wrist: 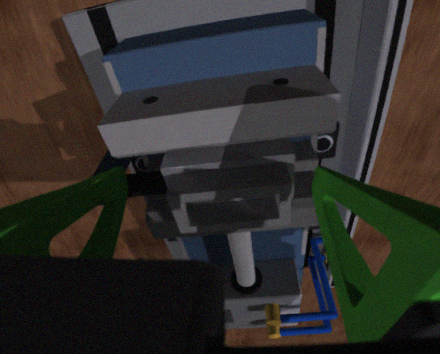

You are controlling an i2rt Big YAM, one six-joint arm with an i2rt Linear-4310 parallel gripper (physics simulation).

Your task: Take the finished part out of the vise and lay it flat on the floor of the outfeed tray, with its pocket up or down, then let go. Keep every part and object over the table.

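Frame: origin at the arm's base, x back, y right, z up, level; metres.
Seen in the pictures: gripper, fingertip midpoint: (219, 177).
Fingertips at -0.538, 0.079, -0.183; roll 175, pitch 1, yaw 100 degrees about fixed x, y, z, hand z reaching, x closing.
Note:
A point is followed by its place in that frame, as x, y, z.
The finished part (227, 181) @(-0.550, 0.080, -0.166), a grey block with a rectangular pocket facing the camera, sits in the middle of the vise. It is between the wide light-grey jaw (220, 127) and the darker grey jaw (307, 212) below it in view. Whether both jaws touch it cannot be told. My gripper (219, 177) @(-0.538, 0.079, -0.183) is open, with nothing between its green fingers. One fingertip is left of the part and the other right of it, both apart from it in view; their height relative to it is unclear. Shadow covers much of the part. The outfeed tray does not show.
The vise's blue body (215, 60) @(-0.583, 0.068, -0.216) stands on a grey slotted plate (200, 15) @(-0.596, 0.056, -0.256). A silver screw (242, 260) @(-0.455, 0.111, -0.190) runs below the part. A black rod (145, 184) @(-0.527, 0.042, -0.181) lies by the left fingertip. A bent blue handle (307, 317) @(-0.415, 0.174, -0.168) with a brass end (272, 320) @(-0.408, 0.146, -0.166) is at the lower right.

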